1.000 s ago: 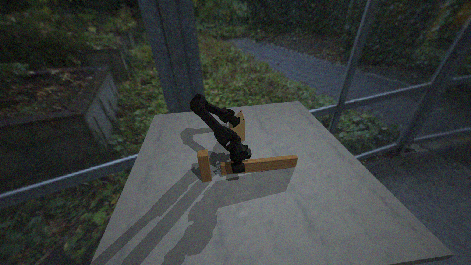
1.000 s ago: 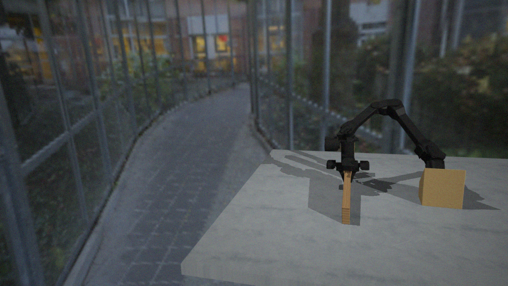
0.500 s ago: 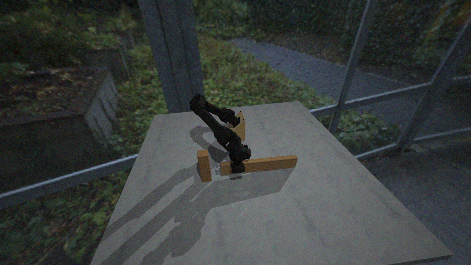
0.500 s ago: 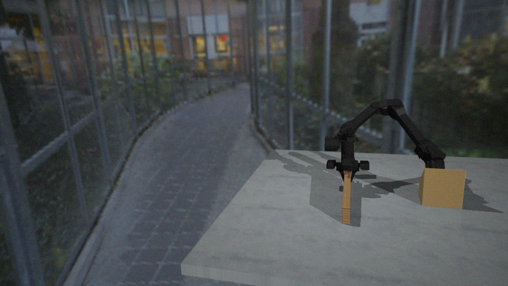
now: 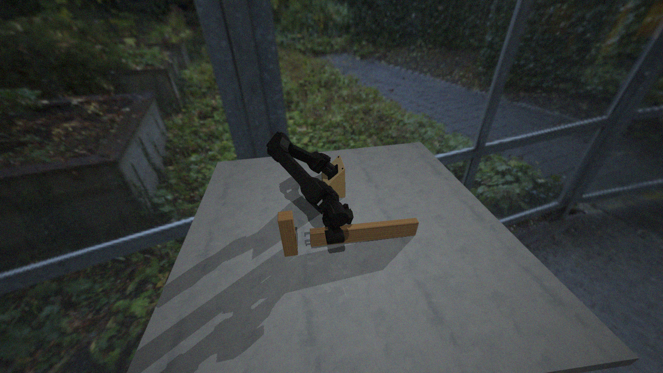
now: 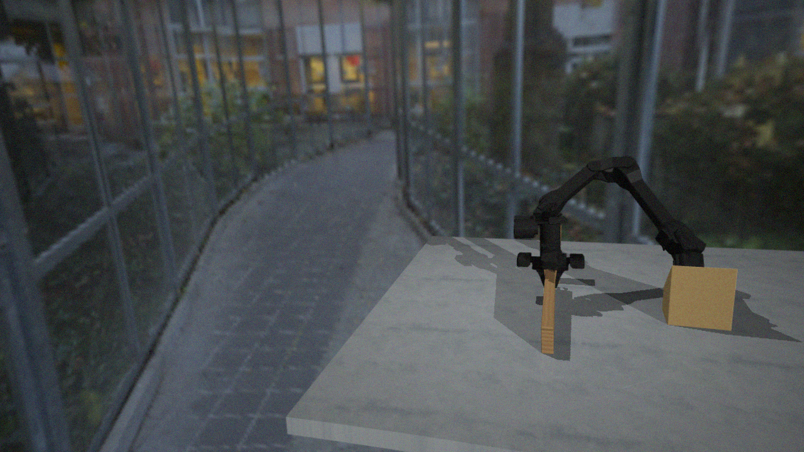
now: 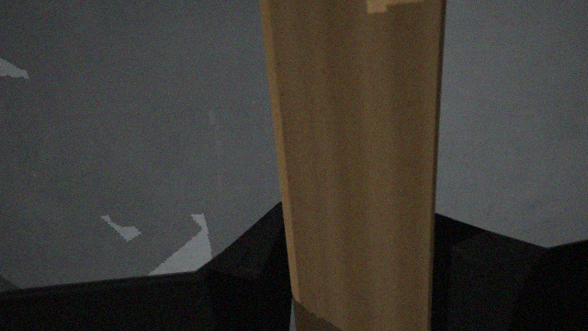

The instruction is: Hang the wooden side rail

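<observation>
Right now the wooden headboard post is 20 mm ahead of my gripper tip, 160 mm to the right of it and 40 mm above it.
</observation>
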